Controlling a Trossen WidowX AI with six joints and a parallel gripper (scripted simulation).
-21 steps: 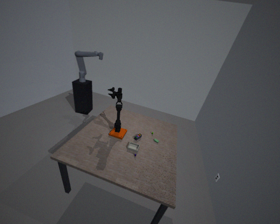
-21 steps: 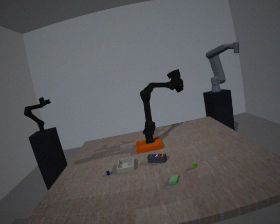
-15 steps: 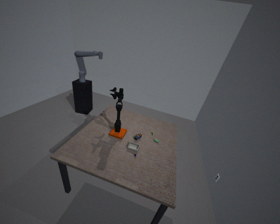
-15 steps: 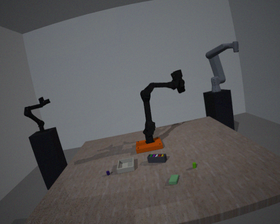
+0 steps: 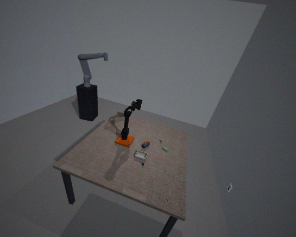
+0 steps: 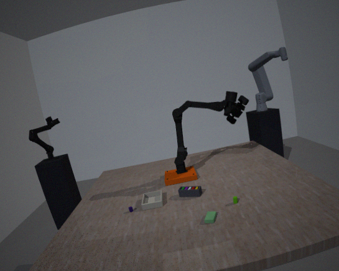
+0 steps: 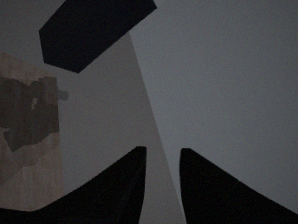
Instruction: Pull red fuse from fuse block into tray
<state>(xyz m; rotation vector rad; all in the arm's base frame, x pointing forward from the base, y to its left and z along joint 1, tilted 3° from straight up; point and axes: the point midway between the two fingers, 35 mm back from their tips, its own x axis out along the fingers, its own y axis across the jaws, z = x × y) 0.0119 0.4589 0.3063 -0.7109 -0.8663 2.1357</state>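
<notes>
The red fuse lies 33 cm ahead of my gripper tip, 50 cm to the right of it and 29 cm below it. The rest, counted from my gripper tip: purple fuse (31 cm ahead, 54 cm to the right, 29 cm below); then yellow fuse (34 cm ahead, 49 cm to the right, 29 cm below); then white fuse (32 cm ahead, 52 cm to the right, 29 cm below).
</notes>
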